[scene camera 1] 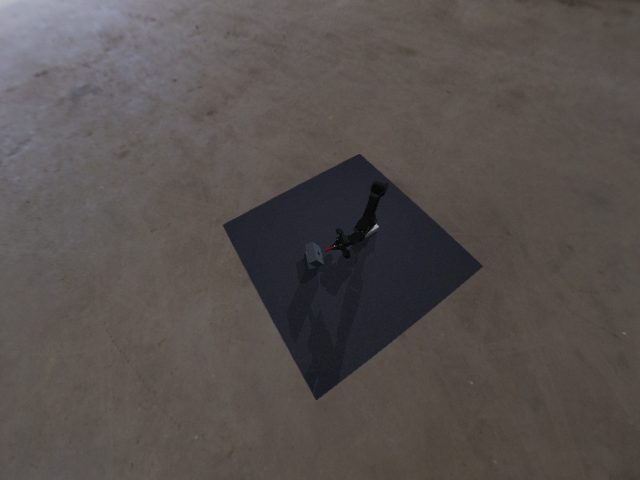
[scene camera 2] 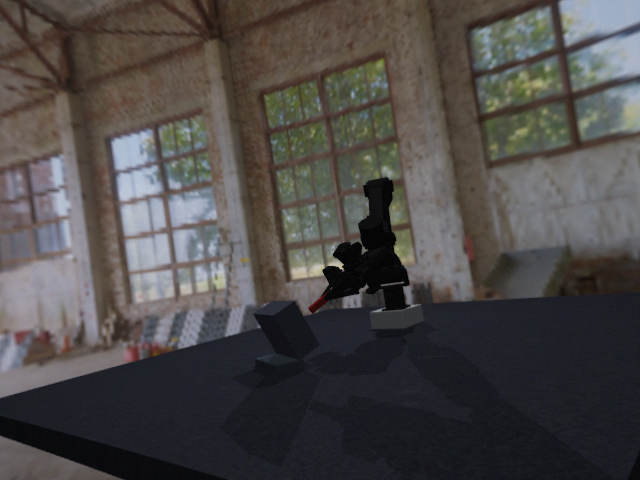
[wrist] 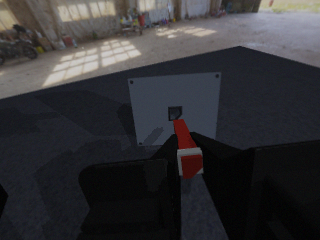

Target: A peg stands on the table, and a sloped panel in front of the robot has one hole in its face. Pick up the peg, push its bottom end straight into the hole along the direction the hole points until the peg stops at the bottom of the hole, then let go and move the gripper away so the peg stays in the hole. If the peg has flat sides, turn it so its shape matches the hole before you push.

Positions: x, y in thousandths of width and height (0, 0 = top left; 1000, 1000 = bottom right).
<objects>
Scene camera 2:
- my gripper: 505, 624
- sloped panel: 445, 678
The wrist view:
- my gripper: 573, 577
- red peg: 595, 669, held by my gripper
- sloped panel: 620, 390
</objects>
